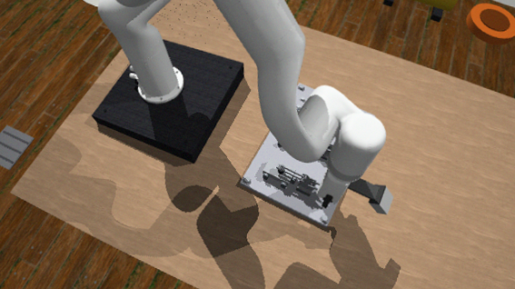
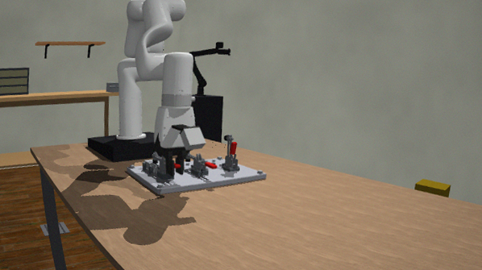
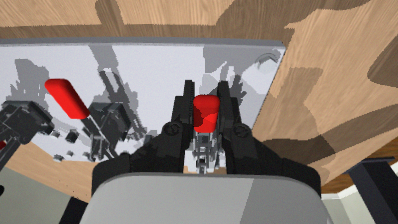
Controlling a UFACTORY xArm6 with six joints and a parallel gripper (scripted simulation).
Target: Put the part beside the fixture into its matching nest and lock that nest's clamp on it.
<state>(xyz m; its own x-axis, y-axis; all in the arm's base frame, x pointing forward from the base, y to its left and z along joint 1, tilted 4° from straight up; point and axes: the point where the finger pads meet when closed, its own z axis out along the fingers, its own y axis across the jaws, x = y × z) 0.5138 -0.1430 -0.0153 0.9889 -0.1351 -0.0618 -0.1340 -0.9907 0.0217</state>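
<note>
Now: the clamp 6 cm behind my hand, 1 cm to the left of it and 1 cm below it. Also, from my hand: fixture plate: 7 cm behind, 12 cm to the left, 5 cm below; grey block: 13 cm behind, 2 cm to the left, 3 cm below.
</note>
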